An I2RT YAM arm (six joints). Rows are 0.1 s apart.
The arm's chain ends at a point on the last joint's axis. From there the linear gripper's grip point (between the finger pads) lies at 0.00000 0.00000 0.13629 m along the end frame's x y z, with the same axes.
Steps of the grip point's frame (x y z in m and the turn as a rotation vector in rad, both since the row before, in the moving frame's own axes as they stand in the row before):
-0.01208, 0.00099, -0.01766, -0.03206, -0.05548, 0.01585
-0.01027, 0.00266, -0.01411, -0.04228, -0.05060, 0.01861
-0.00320, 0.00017, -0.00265, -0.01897, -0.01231, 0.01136
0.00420, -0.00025, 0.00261, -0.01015, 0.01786, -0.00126
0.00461, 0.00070, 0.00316, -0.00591, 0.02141, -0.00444
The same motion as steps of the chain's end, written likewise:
-0.00449, -0.00332, -0.01738, -0.03206, -0.05548, 0.01585
-0.00333, -0.00303, -0.01381, -0.04228, -0.05060, 0.01861
-0.00151, -0.00241, -0.00262, -0.01897, -0.01231, 0.01136
0.00177, -0.00163, 0.00264, -0.01015, 0.01786, -0.00126
0.00169, -0.00010, 0.00319, -0.00591, 0.02141, -0.00444

